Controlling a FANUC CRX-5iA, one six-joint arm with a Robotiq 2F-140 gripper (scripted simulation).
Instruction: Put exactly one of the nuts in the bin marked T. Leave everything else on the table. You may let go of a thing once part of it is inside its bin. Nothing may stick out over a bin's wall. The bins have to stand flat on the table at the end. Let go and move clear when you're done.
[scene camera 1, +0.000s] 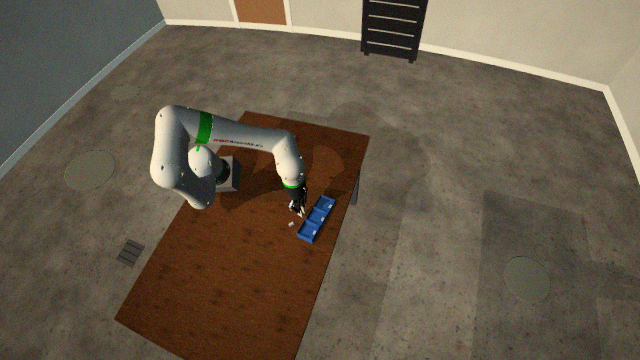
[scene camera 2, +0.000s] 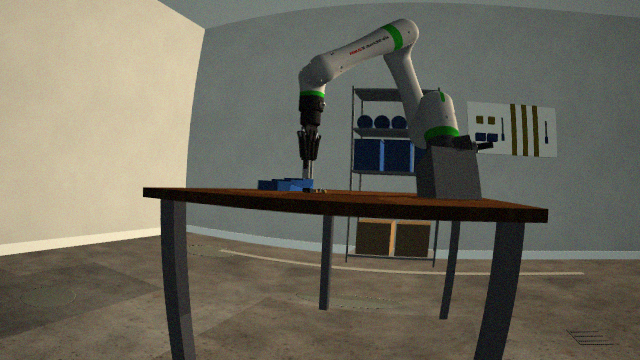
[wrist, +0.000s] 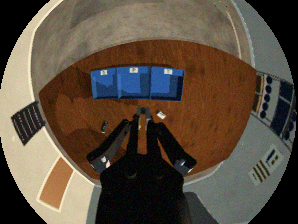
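Scene camera 2 shows the gripper (scene camera 2: 307, 178), while scene camera 1 shows a blue bin row (scene camera 1: 316, 218). In the wrist view, the blue bin row (wrist: 169, 87) appears together with the gripper (wrist: 143, 110).
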